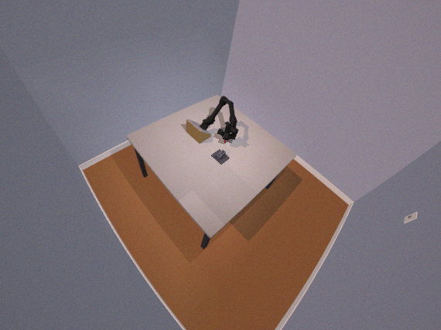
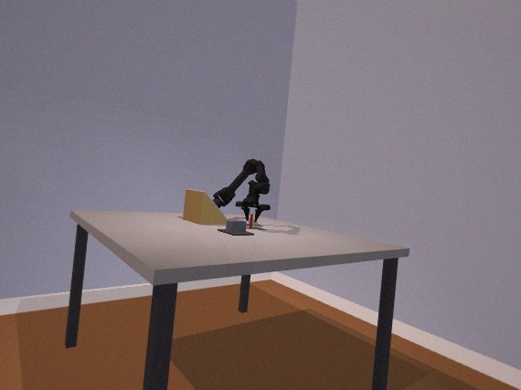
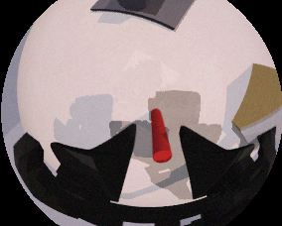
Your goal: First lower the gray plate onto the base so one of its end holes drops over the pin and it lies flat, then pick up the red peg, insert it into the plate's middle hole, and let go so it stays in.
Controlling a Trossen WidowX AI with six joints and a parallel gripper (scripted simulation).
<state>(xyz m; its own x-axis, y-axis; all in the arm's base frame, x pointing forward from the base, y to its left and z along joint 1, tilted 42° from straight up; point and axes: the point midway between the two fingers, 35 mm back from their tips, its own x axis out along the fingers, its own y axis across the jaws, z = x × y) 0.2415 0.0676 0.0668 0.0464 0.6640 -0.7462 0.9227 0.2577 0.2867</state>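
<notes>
My gripper tip is 100 mm short of the gray plate and 180 mm to the left of it. Round my gripper tip: dark base (100 mm ahead, 170 mm to the right, 30 mm below); red peg (right at my gripper tip).
</notes>
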